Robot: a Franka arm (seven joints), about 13 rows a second.
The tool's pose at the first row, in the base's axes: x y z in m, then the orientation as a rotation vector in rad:
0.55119 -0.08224 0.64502 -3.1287 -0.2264 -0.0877
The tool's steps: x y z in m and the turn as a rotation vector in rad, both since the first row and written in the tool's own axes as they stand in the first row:
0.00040 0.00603 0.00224 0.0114 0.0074 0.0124
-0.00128 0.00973 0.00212 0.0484 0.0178 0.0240
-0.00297 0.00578 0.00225 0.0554 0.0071 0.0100
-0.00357 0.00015 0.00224 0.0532 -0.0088 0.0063
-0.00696 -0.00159 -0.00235 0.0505 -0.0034 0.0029
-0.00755 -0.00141 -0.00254 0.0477 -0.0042 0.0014
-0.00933 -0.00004 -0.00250 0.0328 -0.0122 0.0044
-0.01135 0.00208 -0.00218 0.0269 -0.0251 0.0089
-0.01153 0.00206 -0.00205 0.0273 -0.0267 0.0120
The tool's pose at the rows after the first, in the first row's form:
0.55258 -0.08813 0.64281 -3.1175 -0.2067 -0.0976
0.55144 -0.09204 0.64284 -3.0803 -0.1879 -0.1082
0.54921 -0.08837 0.64261 -3.0736 -0.2094 -0.0909
0.54781 -0.08288 0.64258 -3.0773 -0.2152 -0.0668
0.54395 -0.08168 0.64698 -3.0791 -0.2205 -0.0754
0.54339 -0.08195 0.64713 -3.0819 -0.2229 -0.0746
0.54183 -0.08356 0.64699 -3.0978 -0.2187 -0.0642
0.54015 -0.08595 0.64656 -3.1053 -0.2120 -0.0450
0.53998 -0.08595 0.64642 -3.1053 -0.2072 -0.0424

